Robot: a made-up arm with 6 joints. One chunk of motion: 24 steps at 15 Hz.
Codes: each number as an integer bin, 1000 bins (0 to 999) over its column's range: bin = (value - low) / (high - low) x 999, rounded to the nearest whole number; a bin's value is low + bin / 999 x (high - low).
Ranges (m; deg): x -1.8..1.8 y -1.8..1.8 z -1.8..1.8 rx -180..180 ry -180..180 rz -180..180
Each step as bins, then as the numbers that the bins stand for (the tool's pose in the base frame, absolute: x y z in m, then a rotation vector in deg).
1 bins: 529 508 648 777 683 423
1 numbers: 0.1063 0.0306 0.5351 100.00 66.13 -27.57
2 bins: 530 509 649 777 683 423
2 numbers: 0.1099 0.0342 0.5387 100.00 66.13 -27.57
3 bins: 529 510 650 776 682 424
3 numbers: 0.1063 0.0378 0.5423 99.64 65.77 -27.21
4 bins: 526 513 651 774 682 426
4 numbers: 0.0955 0.0486 0.5459 98.92 65.77 -26.49
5 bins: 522 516 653 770 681 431
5 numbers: 0.0811 0.0595 0.5532 97.48 65.41 -24.68
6 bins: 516 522 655 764 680 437
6 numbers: 0.0595 0.0811 0.5604 95.32 65.05 -22.52
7 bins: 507 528 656 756 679 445
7 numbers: 0.0270 0.1027 0.5640 92.43 64.68 -19.64
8 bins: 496 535 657 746 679 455
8 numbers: -0.0126 0.1279 0.5676 88.83 64.68 -16.04
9 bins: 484 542 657 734 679 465
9 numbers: -0.0559 0.1532 0.5676 84.50 64.68 -12.43
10 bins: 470 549 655 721 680 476
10 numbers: -0.1063 0.1784 0.5604 79.82 65.05 -8.47
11 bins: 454 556 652 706 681 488
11 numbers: -0.1640 0.2036 0.5495 74.41 65.41 -4.14
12 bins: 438 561 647 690 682 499
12 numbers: -0.2216 0.2216 0.5315 68.65 65.77 -0.18
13 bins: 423 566 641 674 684 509
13 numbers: -0.2757 0.2396 0.5099 62.88 66.49 3.42
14 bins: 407 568 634 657 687 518
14 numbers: -0.3333 0.2468 0.4847 56.76 67.57 6.67
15 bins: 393 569 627 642 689 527
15 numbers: -0.3838 0.2505 0.4595 51.35 68.29 9.91
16 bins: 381 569 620 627 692 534
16 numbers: -0.4270 0.2505 0.4342 45.95 69.37 12.43
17 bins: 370 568 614 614 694 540
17 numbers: -0.4667 0.2468 0.4126 41.26 70.09 14.59
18 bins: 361 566 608 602 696 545
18 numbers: -0.4991 0.2396 0.3910 36.94 70.81 16.40
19 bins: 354 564 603 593 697 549
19 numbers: -0.5243 0.2324 0.3730 33.69 71.17 17.84
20 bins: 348 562 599 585 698 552
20 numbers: -0.5459 0.2252 0.3586 30.81 71.53 18.92
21 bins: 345 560 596 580 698 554
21 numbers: -0.5568 0.2180 0.3477 29.01 71.53 19.64
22 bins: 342 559 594 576 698 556
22 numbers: -0.5676 0.2144 0.3405 27.57 71.53 20.36
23 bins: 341 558 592 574 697 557
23 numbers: -0.5712 0.2108 0.3333 26.85 71.17 20.72
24 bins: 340 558 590 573 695 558
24 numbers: -0.5748 0.2108 0.3261 26.49 70.45 21.08
